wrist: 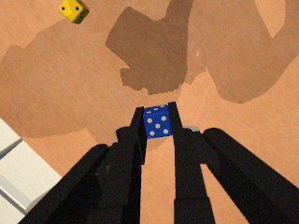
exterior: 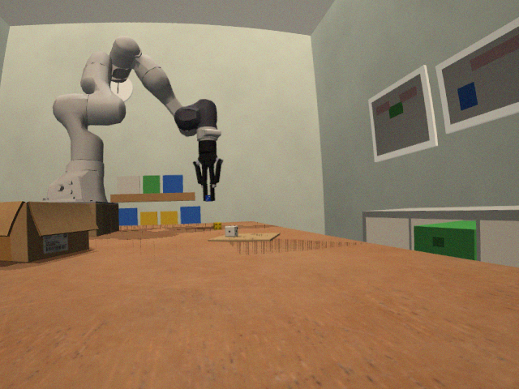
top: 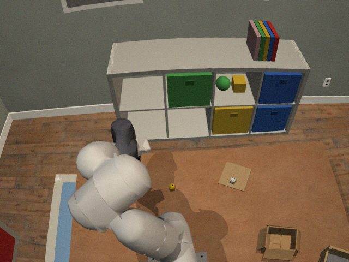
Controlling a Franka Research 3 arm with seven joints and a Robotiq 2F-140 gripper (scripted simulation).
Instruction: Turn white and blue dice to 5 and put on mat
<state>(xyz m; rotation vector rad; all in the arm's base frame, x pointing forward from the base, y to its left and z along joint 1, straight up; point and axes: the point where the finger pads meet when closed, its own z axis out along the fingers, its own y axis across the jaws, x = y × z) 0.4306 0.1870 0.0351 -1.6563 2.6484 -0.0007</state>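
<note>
The tan mat lies 80 mm ahead of my hand, 480 mm to the right of it and 140 mm below it. Round my hand: yellow die 30 mm ahead, 160 mm to the right, 130 mm below; then blue die 20 mm below; then white die 50 mm ahead, 460 mm to the right, 120 mm below.
</note>
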